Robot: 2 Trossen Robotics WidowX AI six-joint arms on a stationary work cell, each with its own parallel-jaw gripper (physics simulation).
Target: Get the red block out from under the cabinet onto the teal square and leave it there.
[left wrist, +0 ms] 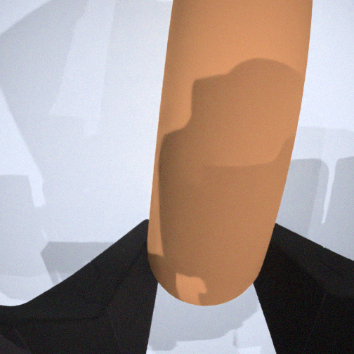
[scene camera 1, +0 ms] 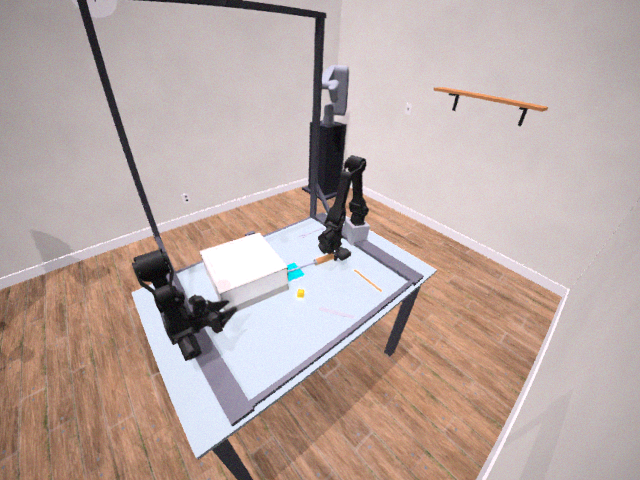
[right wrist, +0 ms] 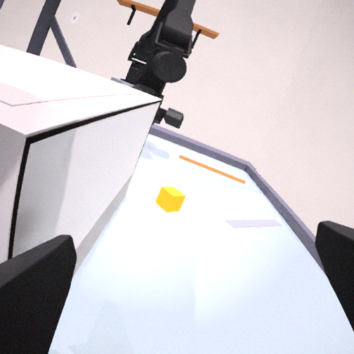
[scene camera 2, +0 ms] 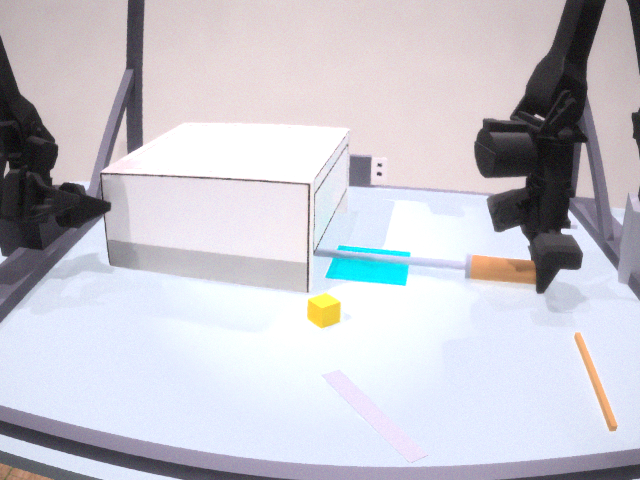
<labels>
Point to a teal square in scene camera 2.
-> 344,269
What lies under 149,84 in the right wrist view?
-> My left gripper.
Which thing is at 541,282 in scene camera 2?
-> My left gripper.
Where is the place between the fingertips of my right gripper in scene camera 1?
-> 232,304
</labels>
